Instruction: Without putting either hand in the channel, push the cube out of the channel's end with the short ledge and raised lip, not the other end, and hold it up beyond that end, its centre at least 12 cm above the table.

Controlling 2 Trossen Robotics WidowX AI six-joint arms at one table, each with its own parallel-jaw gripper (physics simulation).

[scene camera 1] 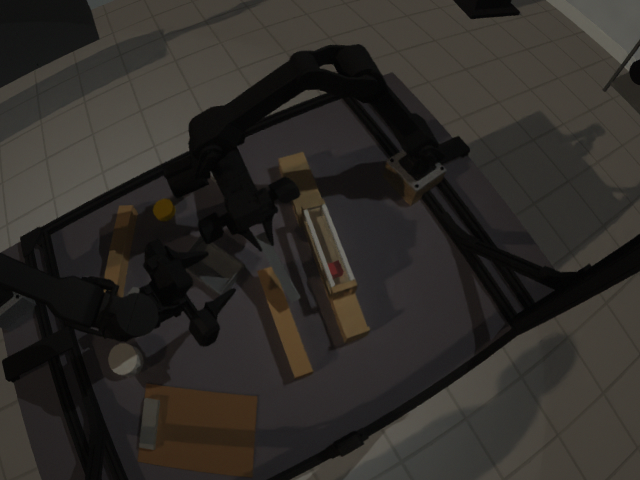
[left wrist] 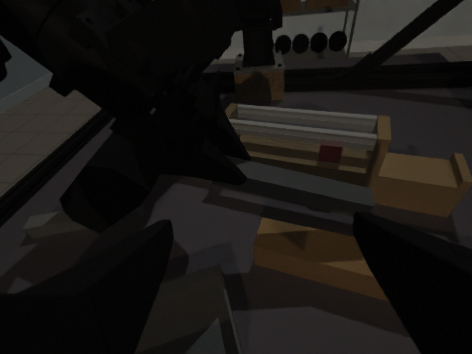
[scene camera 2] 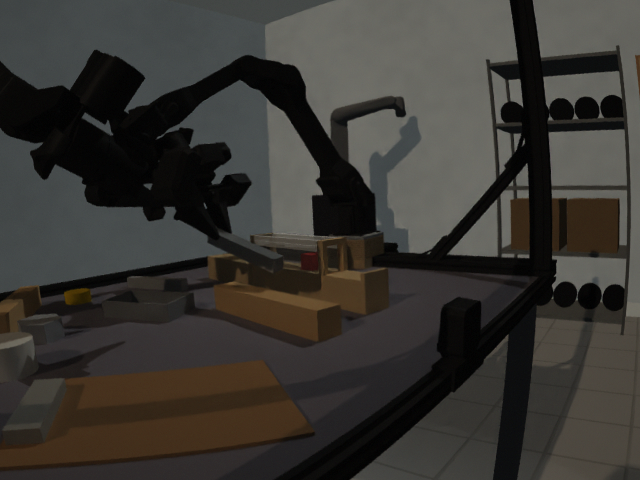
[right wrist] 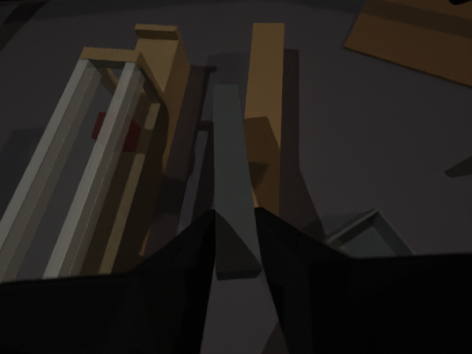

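The red cube (scene camera 1: 334, 268) (scene camera 2: 309, 261) (left wrist: 330, 153) (right wrist: 132, 137) is inside the channel (scene camera 1: 344, 287) (left wrist: 384, 135) (right wrist: 110, 54) under white rails, near the end with the short ledge (scene camera 1: 354, 317) (scene camera 2: 356, 289) (left wrist: 420, 172) (right wrist: 157, 55), whose raised lip (left wrist: 460, 167) (right wrist: 156, 32) is at its outer edge. My right gripper (scene camera 1: 266, 246) (scene camera 2: 222, 233) (left wrist: 245, 172) (right wrist: 235, 216) is shut on a grey bar (scene camera 1: 283, 273) (scene camera 2: 248, 250) (left wrist: 310, 187) (right wrist: 230, 140), held above the table beside the channel, roughly parallel to it. My left gripper (scene camera 1: 220, 272) (left wrist: 261, 225) is open and empty, above the grey tray's area.
A long wooden block (scene camera 1: 286, 330) (scene camera 2: 279, 310) (left wrist: 310, 255) (right wrist: 265, 70) lies beside the channel. The grey tray (scene camera 2: 149, 307), a yellow cylinder (scene camera 1: 164, 209) (scene camera 2: 77, 296), a white cup (scene camera 1: 124, 359), another wooden block (scene camera 1: 121, 242) and an orange mat (scene camera 1: 222, 428) (scene camera 2: 180, 408) are around.
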